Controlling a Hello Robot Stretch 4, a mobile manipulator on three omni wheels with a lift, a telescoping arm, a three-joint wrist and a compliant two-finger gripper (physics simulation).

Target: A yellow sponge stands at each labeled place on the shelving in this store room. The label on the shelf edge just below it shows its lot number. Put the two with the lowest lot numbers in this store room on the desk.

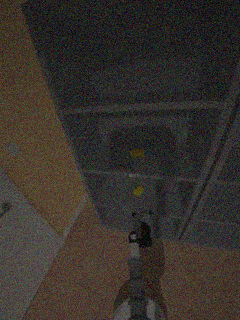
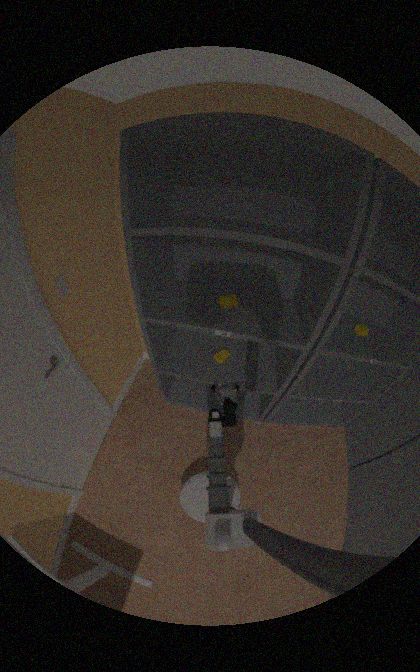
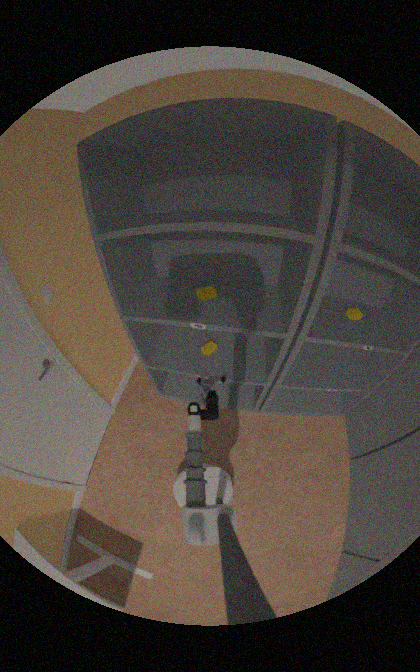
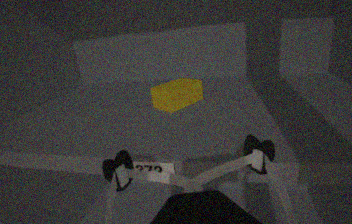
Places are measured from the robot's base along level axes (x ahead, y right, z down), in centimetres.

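Where they show: gripper, fingertip midpoint: (image 1: 141,212) (image 2: 224,384) (image 3: 210,377) (image 4: 187,155).
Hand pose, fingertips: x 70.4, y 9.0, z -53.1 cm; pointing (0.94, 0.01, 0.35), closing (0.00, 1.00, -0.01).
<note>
Each offset is from my fingertips to the top centre of the thing. "*": to the spot under its first point.
A yellow sponge {dz -2.1, dx +25.2, dy -0.3 cm} (image 1: 138,190) (image 2: 221,356) (image 3: 209,348) (image 4: 177,95) stands on a low shelf of the grey shelving (image 1: 150,107) (image 2: 200,232) (image 3: 200,228). My gripper (image 1: 142,213) (image 2: 225,387) (image 3: 211,381) (image 4: 187,155) is open and empty, at the shelf's front edge, short of this sponge. Its left finger partly covers the shelf label {* dz +4.1, dx +3.1, dy -4.4 cm} (image 4: 156,171), whose digits' lower parts are hidden. Another sponge {dz -47.8, dx +26.4, dy -0.8 cm} (image 1: 137,153) (image 2: 228,301) (image 3: 206,293) stands one shelf higher, and a third sponge {dz -47.8, dx +6.1, dy +89.9 cm} (image 2: 361,330) (image 3: 354,314) in the right-hand bay. Their labels are too blurred to read. I cannot make out the desk for certain.
A pale door (image 1: 30,260) (image 2: 35,425) (image 3: 35,425) with a dark handle is at the left, beside an orange wall (image 1: 45,115) (image 2: 75,215) (image 3: 45,200). Double uprights divide the shelving bays. A dark brown patch with pale bars (image 2: 92,560) (image 3: 95,555) shows at lower left.
</note>
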